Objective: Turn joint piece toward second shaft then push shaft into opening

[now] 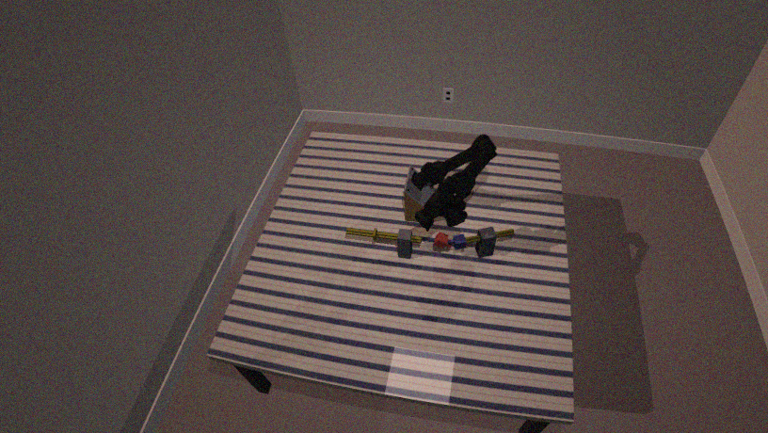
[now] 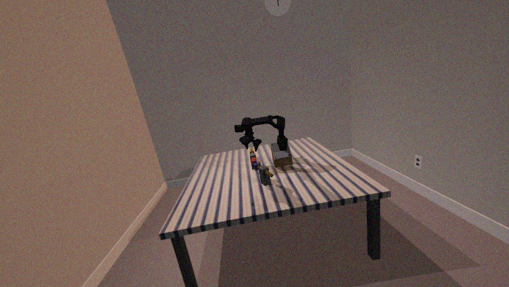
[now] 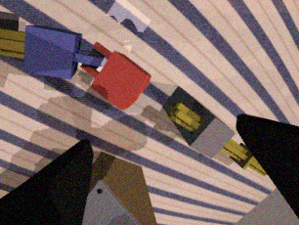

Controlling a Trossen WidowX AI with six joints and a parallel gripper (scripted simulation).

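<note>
The red square joint piece is 9 cm below my gripper tip, 2 cm to the left of it and 1 cm behind it.
</note>
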